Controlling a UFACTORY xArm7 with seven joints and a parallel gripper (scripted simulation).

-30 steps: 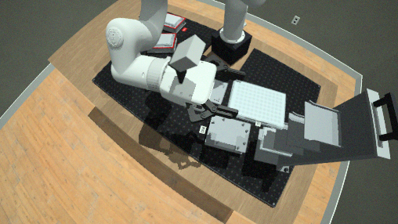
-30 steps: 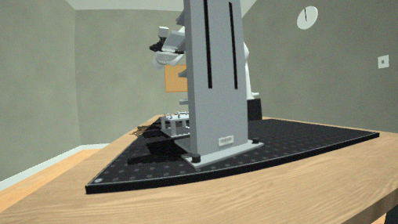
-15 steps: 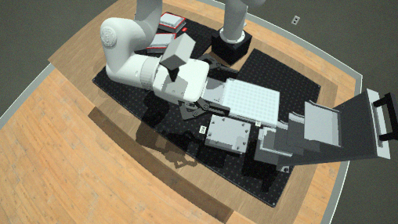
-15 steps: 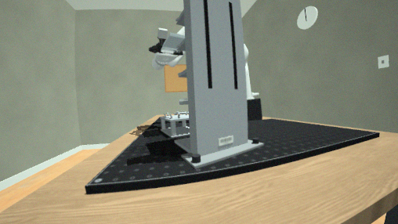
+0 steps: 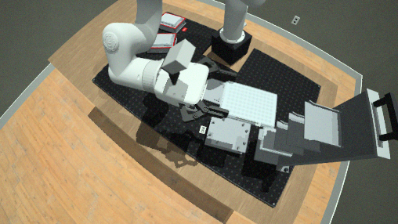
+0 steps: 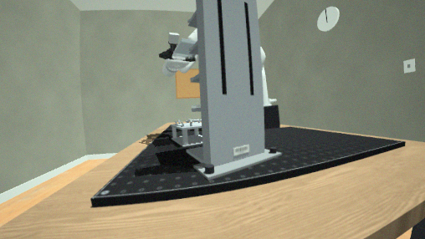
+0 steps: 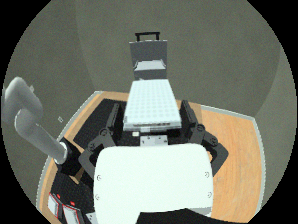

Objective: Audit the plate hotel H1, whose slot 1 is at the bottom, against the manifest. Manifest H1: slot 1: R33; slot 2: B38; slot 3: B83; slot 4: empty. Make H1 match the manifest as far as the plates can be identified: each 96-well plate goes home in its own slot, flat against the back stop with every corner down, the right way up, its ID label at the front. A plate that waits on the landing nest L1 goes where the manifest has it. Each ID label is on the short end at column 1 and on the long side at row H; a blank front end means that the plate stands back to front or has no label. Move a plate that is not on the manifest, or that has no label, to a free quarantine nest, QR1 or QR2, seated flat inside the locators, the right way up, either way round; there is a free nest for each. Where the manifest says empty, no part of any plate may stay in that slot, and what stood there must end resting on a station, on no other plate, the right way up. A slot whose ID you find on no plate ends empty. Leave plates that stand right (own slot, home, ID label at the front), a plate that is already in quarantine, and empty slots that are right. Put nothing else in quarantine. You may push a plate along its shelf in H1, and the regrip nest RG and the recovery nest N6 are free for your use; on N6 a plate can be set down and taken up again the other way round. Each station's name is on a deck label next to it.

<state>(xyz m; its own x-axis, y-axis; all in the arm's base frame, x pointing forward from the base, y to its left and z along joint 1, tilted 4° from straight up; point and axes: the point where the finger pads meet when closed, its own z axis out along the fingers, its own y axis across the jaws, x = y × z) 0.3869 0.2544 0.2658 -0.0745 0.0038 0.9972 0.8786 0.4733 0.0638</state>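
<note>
My gripper is now 5 cm to the right of the white 96-well plate, 3 cm past it and 2 cm above it. The rest, counted from my hand: grey plate: 24 cm below, 21 cm to the left, 11 cm behind; red-edged quarantine nest: 67 cm to the right, 33 cm behind, 32 cm below; plate hotel H1: 28 cm to the left, 15 cm behind, 14 cm below.
</note>
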